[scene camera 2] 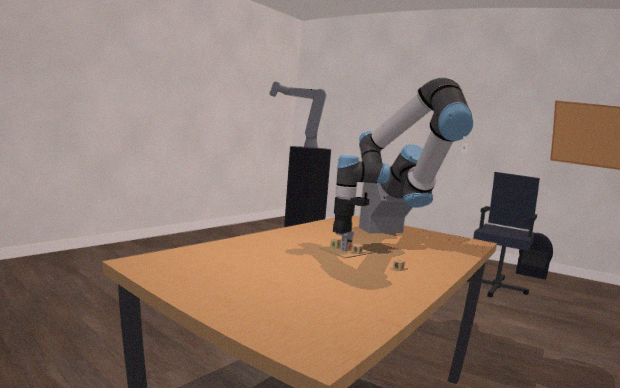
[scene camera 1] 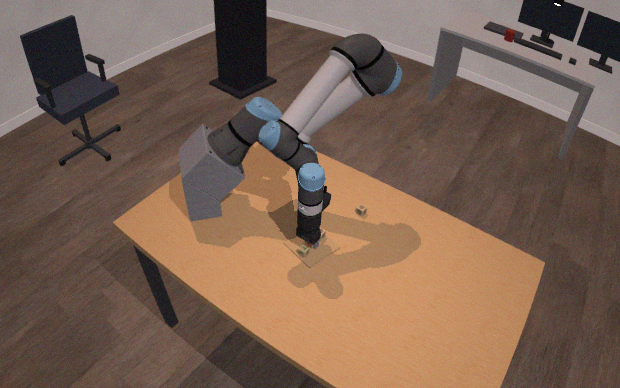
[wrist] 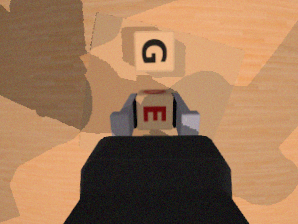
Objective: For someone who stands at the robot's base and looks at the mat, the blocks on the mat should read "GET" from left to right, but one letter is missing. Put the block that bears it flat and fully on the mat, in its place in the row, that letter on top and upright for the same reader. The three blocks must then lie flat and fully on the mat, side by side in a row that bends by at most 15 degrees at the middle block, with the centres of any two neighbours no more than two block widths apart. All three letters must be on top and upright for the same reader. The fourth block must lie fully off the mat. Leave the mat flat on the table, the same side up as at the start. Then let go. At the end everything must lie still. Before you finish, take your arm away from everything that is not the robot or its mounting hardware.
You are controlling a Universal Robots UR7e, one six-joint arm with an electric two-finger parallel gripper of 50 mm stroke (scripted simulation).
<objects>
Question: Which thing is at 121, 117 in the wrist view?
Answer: The gripper.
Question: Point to a tan mat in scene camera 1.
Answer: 327, 246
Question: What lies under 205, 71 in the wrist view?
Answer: A tan mat.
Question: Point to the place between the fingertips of the gripper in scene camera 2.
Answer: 346, 249
</objects>
